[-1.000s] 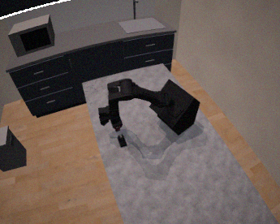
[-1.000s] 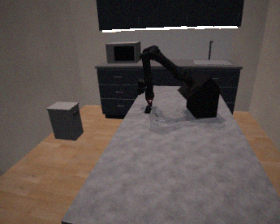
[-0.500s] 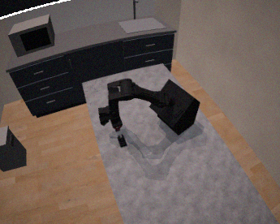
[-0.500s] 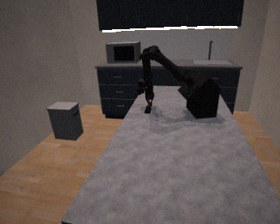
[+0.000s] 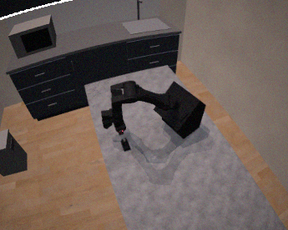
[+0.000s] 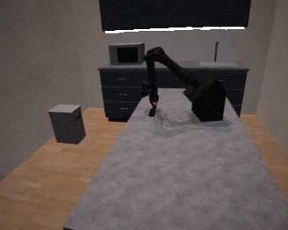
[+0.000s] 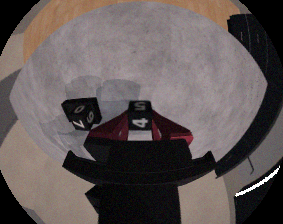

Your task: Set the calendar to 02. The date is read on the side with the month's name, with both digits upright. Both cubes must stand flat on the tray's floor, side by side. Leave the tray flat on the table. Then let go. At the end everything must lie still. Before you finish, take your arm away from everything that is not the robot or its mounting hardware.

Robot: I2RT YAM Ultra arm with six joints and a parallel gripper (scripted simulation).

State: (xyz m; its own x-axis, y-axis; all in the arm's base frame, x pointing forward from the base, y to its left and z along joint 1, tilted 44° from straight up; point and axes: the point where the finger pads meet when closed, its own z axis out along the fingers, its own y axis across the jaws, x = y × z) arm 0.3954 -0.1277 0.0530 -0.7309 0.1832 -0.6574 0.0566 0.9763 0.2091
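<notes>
Now: hand right at the dark calendar cube. Also, from my hand: dark tray: 10 mm ahead, 110 mm to the left, 10 mm below.
</notes>
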